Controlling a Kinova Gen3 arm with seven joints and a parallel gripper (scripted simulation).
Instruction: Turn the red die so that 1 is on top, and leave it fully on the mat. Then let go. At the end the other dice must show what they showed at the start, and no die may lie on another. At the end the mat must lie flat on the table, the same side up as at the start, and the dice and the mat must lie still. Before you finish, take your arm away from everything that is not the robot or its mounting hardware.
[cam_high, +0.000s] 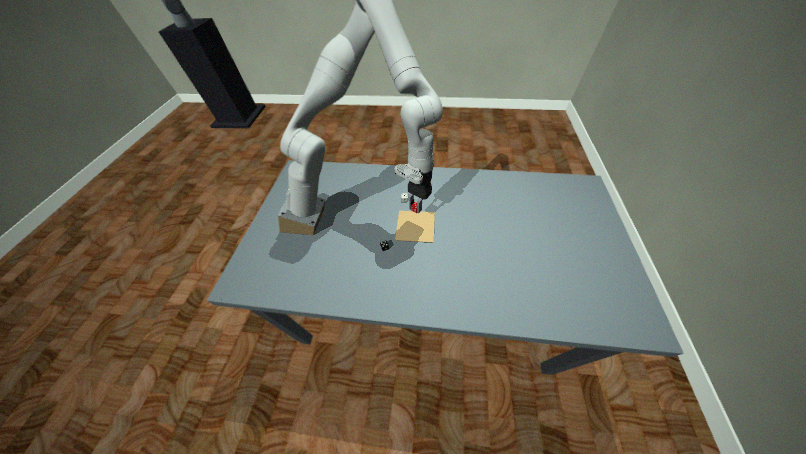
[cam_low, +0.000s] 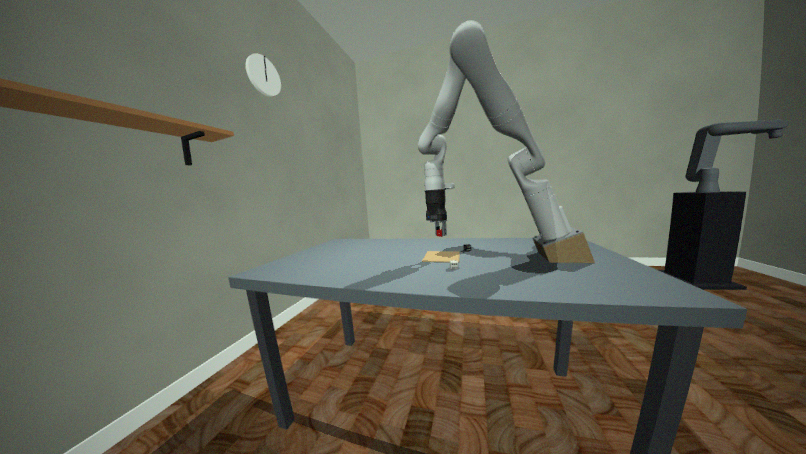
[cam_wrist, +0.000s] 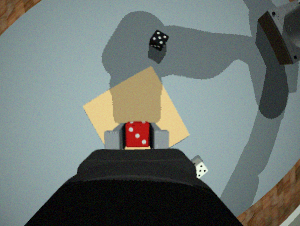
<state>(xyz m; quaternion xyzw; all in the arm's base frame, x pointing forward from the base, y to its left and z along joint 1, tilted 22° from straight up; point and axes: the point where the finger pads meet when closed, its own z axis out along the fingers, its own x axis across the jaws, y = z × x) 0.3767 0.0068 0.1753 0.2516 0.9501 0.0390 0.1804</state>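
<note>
My hand is 1 cm to the left of the tan mat and 11 cm above it. Also, from my hand: black die (10 cm behind, 11 cm to the right, 10 cm below); then red die (1 cm below); then white die (5 cm behind, 13 cm to the left, 10 cm below).
</note>
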